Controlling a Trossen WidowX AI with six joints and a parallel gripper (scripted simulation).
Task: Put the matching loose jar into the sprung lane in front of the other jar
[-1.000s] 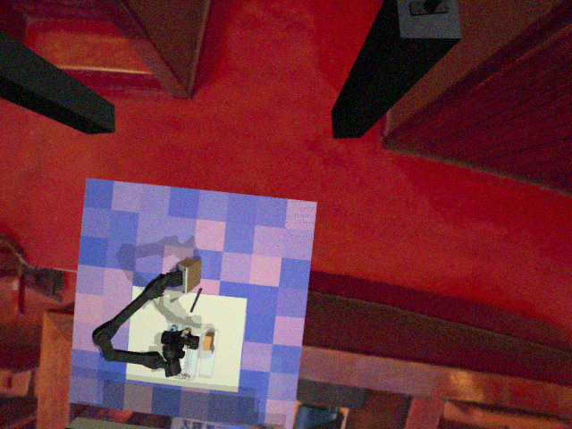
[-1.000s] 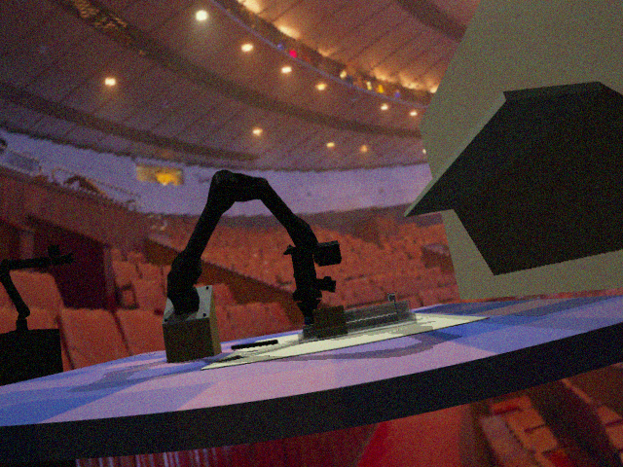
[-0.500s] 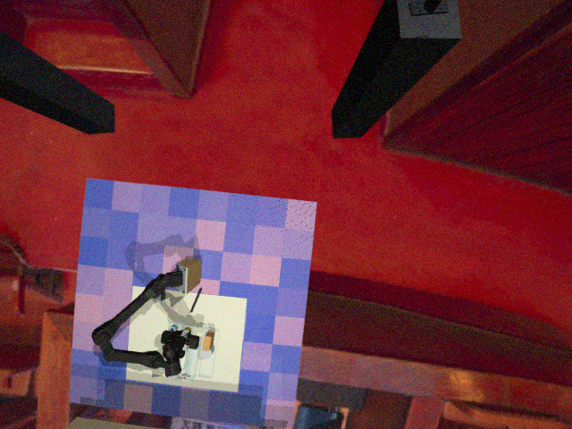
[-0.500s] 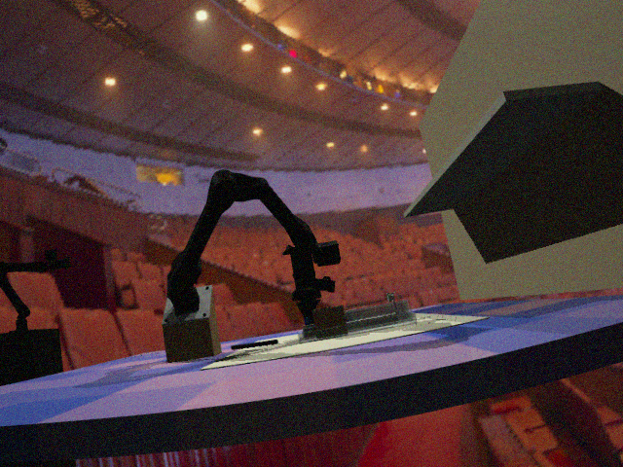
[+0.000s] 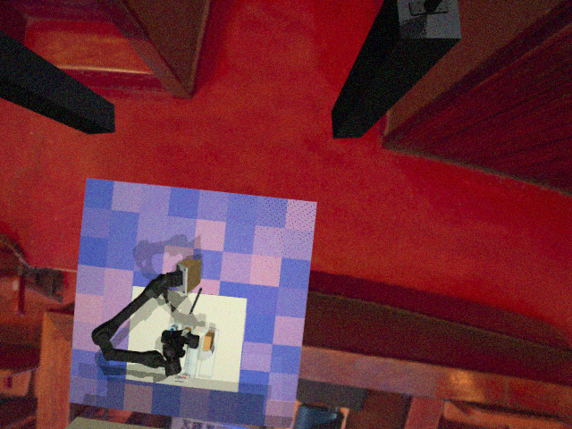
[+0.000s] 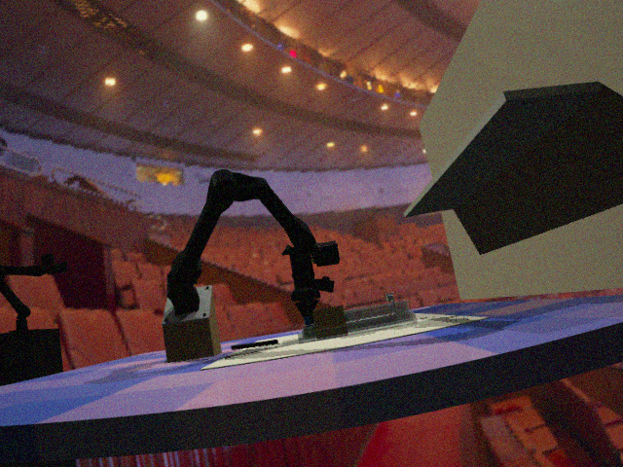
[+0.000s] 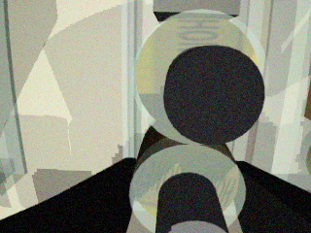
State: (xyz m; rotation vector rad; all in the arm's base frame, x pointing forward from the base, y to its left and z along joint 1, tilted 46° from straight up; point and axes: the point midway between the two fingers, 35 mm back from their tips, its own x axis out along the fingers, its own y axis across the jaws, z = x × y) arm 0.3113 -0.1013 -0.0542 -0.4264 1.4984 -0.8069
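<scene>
The cream mat lies 60 mm ahead of my gripper tip, 30 mm to the right of it and 30 mm below it. Also, from my gripper tip: clear lane rack 150 mm ahead, 10 mm to the right, 10 mm below; thin black rod 160 mm behind, 50 mm to the left, 20 mm below.
</scene>
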